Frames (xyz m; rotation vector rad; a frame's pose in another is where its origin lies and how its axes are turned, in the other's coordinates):
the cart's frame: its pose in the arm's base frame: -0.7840 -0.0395 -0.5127 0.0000 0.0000 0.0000
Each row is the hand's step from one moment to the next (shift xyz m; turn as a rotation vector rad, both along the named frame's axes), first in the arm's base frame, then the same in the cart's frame.
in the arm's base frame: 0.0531 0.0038 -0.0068 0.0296 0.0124 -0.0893
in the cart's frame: 0.0531 0.0038 -0.0068 0.0296 0.0124 -0.0893
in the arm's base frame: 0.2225 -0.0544 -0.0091 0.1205 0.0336 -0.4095
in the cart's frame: 0.2225 -0.0544 -0.0091 0.1205 0.0336 -0.4095
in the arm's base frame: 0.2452 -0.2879 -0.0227 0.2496 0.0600 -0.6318
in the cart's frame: 0.2452 -0.2879 -0.0227 0.2496 0.0600 -0.6318
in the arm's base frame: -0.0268 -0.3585 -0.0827 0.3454 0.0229 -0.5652
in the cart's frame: -0.0268 -0.3585 -0.0827 0.3454 0.0229 -0.5652
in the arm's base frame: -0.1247 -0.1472 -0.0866 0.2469 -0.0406 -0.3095
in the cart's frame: -0.1247 -0.1472 -0.0866 0.2469 -0.0406 -0.3095
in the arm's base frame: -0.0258 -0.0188 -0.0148 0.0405 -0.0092 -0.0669
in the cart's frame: -0.0258 -0.0188 -0.0148 0.0405 -0.0092 -0.0669
